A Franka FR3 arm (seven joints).
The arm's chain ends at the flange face. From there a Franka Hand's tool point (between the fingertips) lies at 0.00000 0.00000 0.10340 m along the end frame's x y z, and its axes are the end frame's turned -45 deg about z.
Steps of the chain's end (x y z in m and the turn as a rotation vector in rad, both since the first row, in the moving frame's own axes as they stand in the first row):
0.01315, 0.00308, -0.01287, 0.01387, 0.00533, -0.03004
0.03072, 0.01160, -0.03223, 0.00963, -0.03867, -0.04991
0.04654, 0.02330, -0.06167, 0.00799, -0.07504, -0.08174
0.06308, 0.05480, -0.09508, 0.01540, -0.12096, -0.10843
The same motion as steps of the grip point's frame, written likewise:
0.00851, 0.01083, -0.01288, 0.00604, 0.01358, -0.03004
0.01131, 0.02645, -0.03231, 0.03415, -0.02053, -0.04991
0.01129, 0.04353, -0.06196, 0.05871, -0.04741, -0.08174
-0.00237, 0.07385, -0.09585, 0.09642, -0.07464, -0.10843

